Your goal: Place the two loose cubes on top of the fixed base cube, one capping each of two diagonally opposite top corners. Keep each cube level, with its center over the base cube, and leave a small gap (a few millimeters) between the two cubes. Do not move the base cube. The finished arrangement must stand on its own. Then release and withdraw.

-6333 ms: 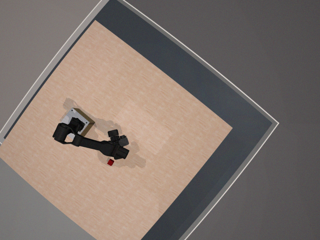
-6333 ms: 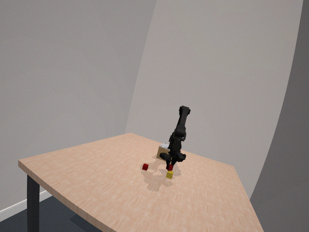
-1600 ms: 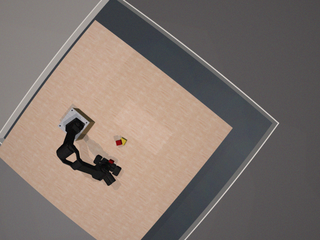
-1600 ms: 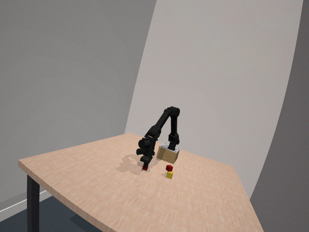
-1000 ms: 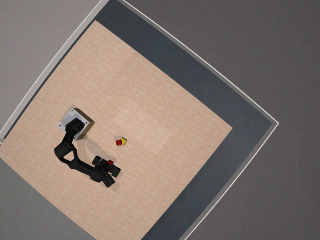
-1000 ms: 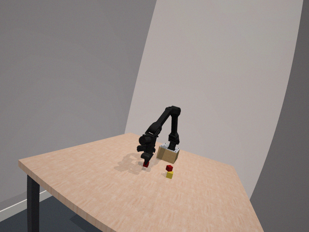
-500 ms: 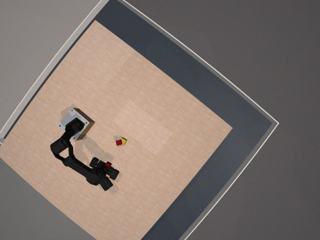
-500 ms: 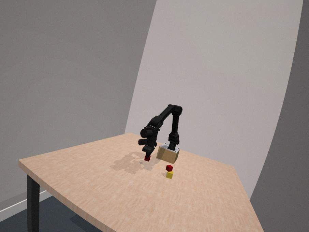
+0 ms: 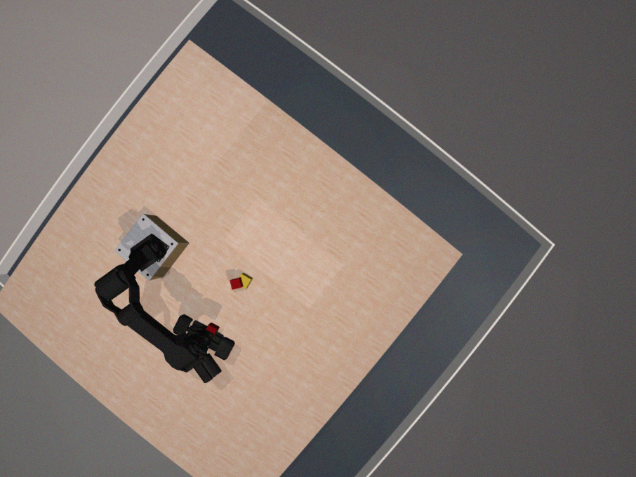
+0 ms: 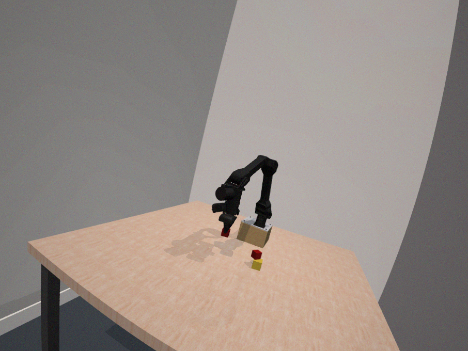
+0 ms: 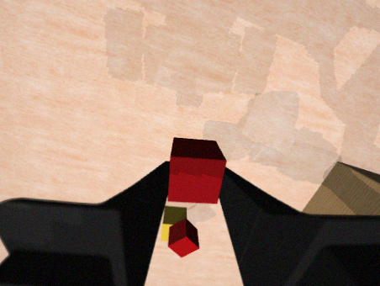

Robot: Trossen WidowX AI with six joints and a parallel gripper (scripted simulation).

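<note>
Now: the yellow base cube 180 mm to the left of my gripper tip, 100 mm below it and 10 mm behind it.
</note>
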